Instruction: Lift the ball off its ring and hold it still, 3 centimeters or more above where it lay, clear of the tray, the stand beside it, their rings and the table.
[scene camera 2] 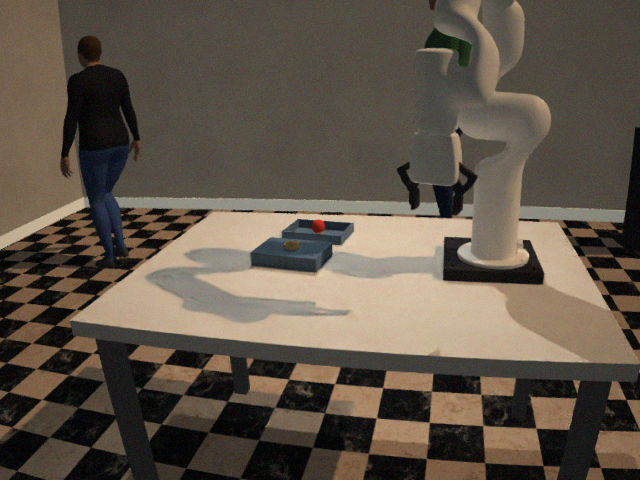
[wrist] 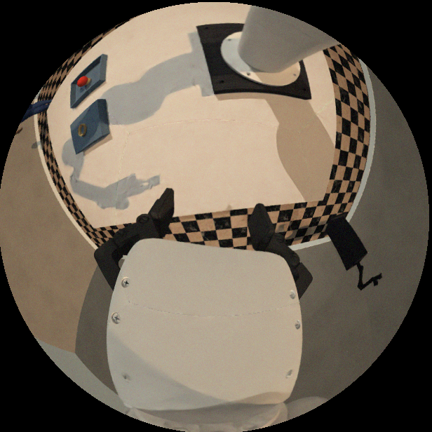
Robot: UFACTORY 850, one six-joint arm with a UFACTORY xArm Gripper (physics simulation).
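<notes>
A red ball (scene camera 2: 318,226) (wrist: 82,81) rests in the blue-grey open tray (scene camera 2: 341,239) (wrist: 103,71); a bit of a tan ring (wrist: 88,80) shows beside it in the wrist view. The blue box-shaped stand (scene camera 2: 282,261) (wrist: 99,117) is next to the tray, with a brass-coloured ring (scene camera 2: 292,245) (wrist: 82,130) on its top. My gripper (scene camera 2: 435,204) (wrist: 213,206) is open and empty, high above the table and well apart from the ball, to its right in the scene view.
The white table (scene camera 2: 392,320) (wrist: 200,160) carries the arm's black base plate (scene camera 2: 491,275) (wrist: 260,92) at the right in the scene view. Arm shadows lie across the table. A person in black (scene camera 2: 105,108) is at the far left; another is partly hidden behind the arm.
</notes>
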